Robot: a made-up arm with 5 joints.
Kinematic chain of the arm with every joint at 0, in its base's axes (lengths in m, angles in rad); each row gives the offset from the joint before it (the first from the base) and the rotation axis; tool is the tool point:
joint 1: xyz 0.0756 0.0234 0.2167 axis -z
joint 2: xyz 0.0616 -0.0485 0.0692 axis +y
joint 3: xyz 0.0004 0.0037 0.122 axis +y
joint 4: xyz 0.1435 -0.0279 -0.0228 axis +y
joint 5: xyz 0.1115 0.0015 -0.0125 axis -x
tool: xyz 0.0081 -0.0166 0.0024
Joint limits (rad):
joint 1: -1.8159..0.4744
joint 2: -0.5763..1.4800
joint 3: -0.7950..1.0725
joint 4: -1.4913..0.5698
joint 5: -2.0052..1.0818
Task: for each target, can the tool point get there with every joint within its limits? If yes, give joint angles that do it. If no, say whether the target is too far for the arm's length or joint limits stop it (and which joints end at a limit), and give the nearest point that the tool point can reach.
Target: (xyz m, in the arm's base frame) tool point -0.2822 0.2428 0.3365
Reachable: no: joint limits stop it (at a limit: joint 1, joint 5) | nearest point 0.0673 0.3302 0.3365 | short by 0.360 m
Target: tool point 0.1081 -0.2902 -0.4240
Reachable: no: too far | nearest point 0.1953 -0.1356 0.0302 | short by 0.488 m
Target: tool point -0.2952 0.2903 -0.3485
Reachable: no: too far | nearest point 0.0794 0.2819 0.0367 | short by 0.537 m
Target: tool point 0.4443 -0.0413 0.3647
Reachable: yes | joints -0.0605 0.4464 -0.1887 -0.5432 0.2281
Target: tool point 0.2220 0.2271 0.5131
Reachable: yes | joints -1.3057 -0.3916 0.0918 -0.7084 -0.2388
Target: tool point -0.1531 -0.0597 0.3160
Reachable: no: joint limits stop it (at a limit: joint 1, joint 2, joint 3, joint 4) | nearest point -0.0245 -0.0209 0.2553 | short by 0.147 m
